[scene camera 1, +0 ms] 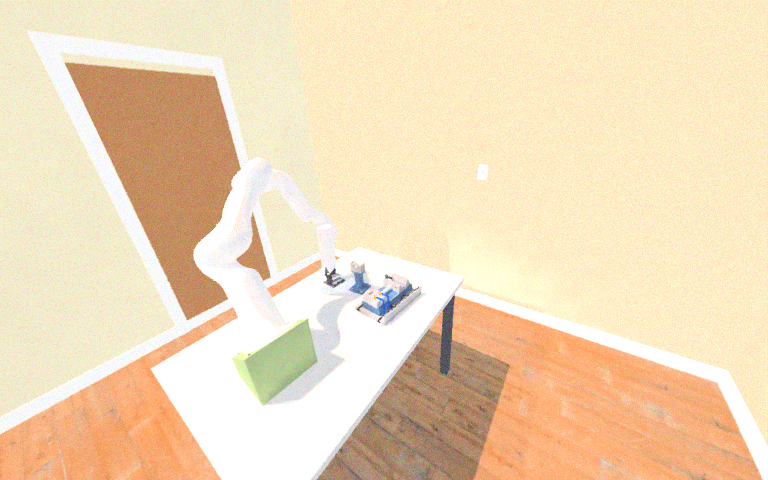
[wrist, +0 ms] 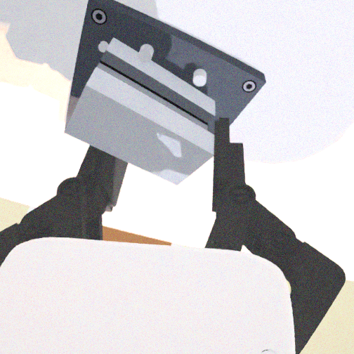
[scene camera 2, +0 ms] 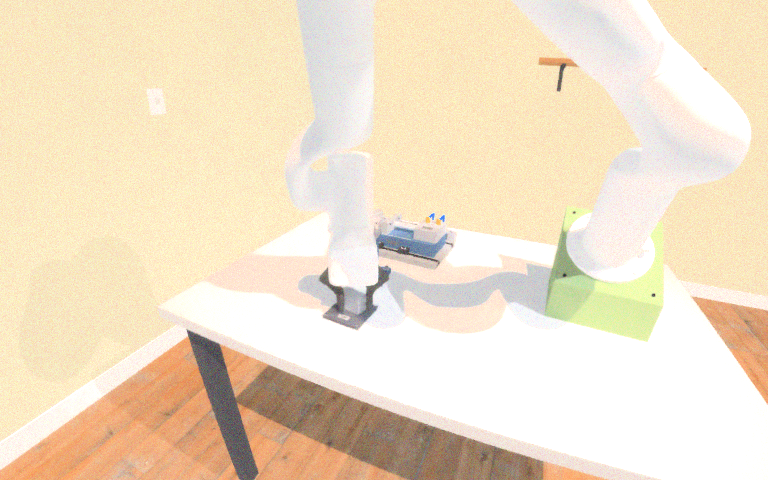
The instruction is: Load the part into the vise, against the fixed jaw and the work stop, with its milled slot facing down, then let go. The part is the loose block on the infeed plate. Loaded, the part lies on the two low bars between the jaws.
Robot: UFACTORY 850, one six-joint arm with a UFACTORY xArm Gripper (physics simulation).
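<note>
The part, a grey block (scene camera 2: 354, 298) (wrist: 135, 119), sits at the dark infeed plate (scene camera 2: 352, 322) (wrist: 227, 92), beside its light pins. In the wrist view a long slot runs along its face towards the pins. My gripper (scene camera 1: 331, 279) (scene camera 2: 355, 305) (wrist: 168, 136) points down and is shut on the part, one dark finger at each side. The left fingertip is hidden behind the block in the wrist view. The vise (scene camera 1: 387, 298) (scene camera 2: 412, 242), blue with pale jaws, stands apart on a light base. Its low bars and work stop are too small to tell.
A blue stand (scene camera 1: 359, 278) with a pale top stands between the infeed plate and the vise. Blue and orange pieces show on one vise jaw. The arm's green base block (scene camera 1: 278, 362) (scene camera 2: 603, 308) stands on the white table (scene camera 1: 339, 390) (scene camera 2: 481, 384).
</note>
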